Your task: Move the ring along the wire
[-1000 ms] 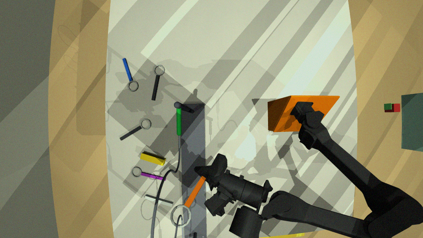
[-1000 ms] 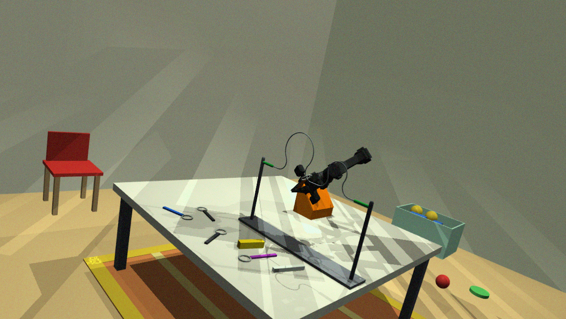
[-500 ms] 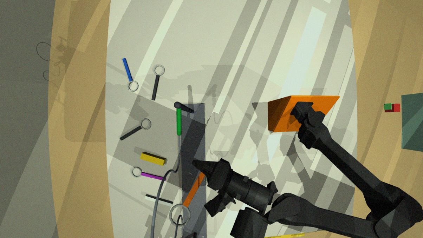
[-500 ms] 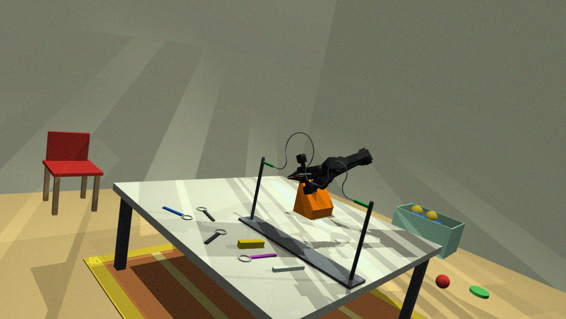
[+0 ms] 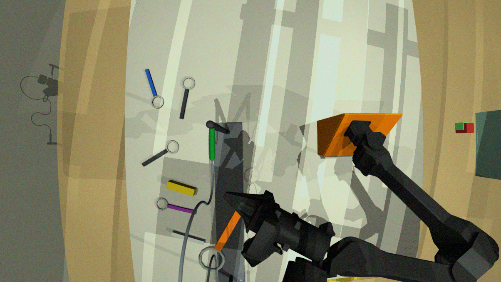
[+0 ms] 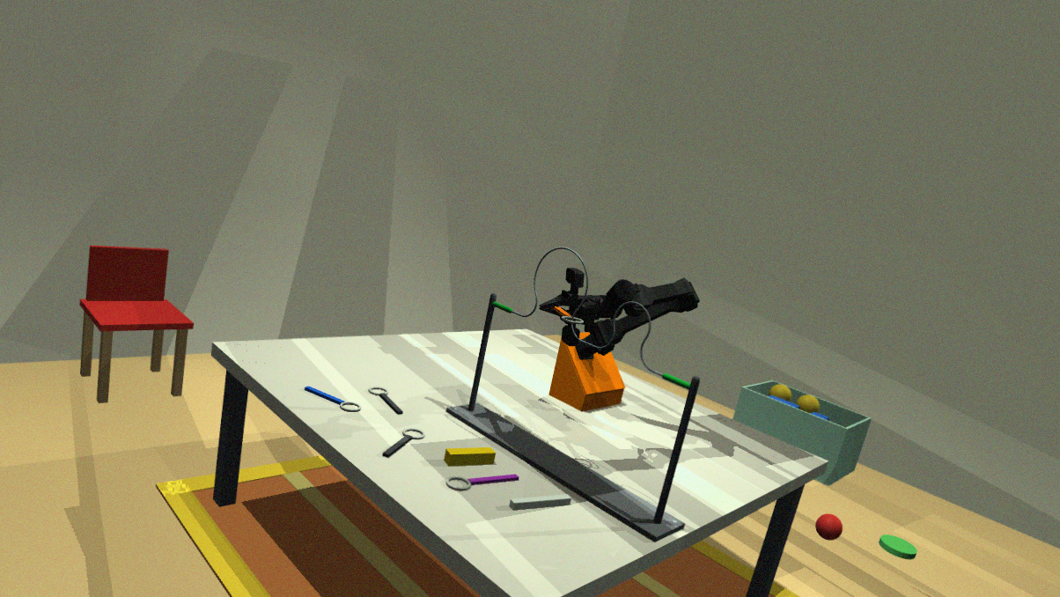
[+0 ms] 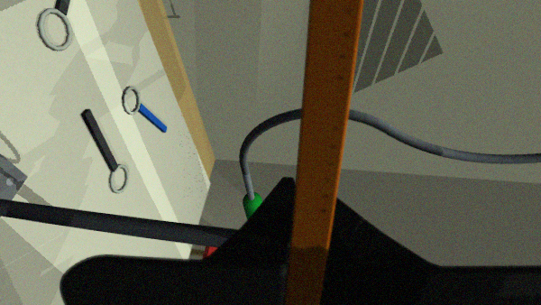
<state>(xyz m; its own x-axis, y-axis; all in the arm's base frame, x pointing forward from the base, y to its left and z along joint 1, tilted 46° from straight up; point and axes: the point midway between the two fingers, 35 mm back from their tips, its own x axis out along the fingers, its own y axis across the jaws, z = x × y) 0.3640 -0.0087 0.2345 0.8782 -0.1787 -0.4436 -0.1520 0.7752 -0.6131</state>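
My gripper tip is now 9 cm to the right of the ring with orange handle and 1 cm below it. The rest, counted from my gripper tip: ring with black handle 33 cm below, 29 cm to the right, 20 cm ahead; ring with purple handle 33 cm below, 26 cm ahead, 17 cm to the left; yellow block 32 cm below, 21 cm ahead, 9 cm to the left.
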